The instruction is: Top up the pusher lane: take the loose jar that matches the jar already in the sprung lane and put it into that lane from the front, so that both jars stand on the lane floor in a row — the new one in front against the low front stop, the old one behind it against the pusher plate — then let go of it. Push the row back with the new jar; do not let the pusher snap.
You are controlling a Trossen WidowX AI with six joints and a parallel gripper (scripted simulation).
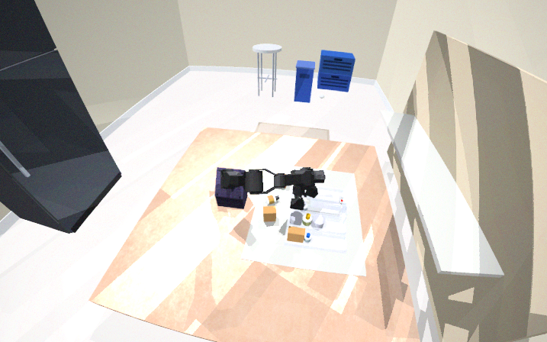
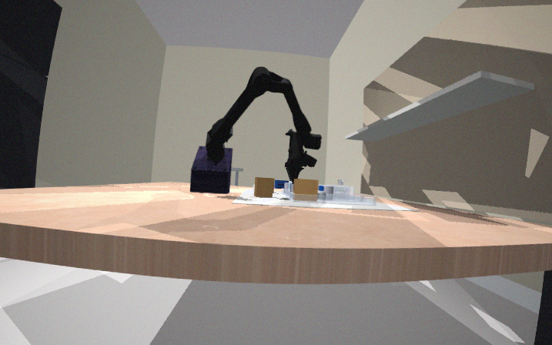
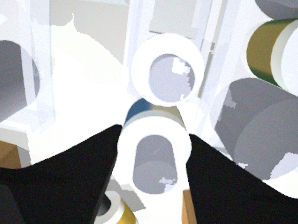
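Right now the clear sprung lane is 140 mm ahead of my gripper tip, 10 mm to the left of it and 30 mm below it. From my gripper tip the other things lie so: wall shelf 500 mm ahead, 30 mm to the right, 320 mm above; then red-topped thing 220 mm ahead, 20 mm to the left, 20 mm above.
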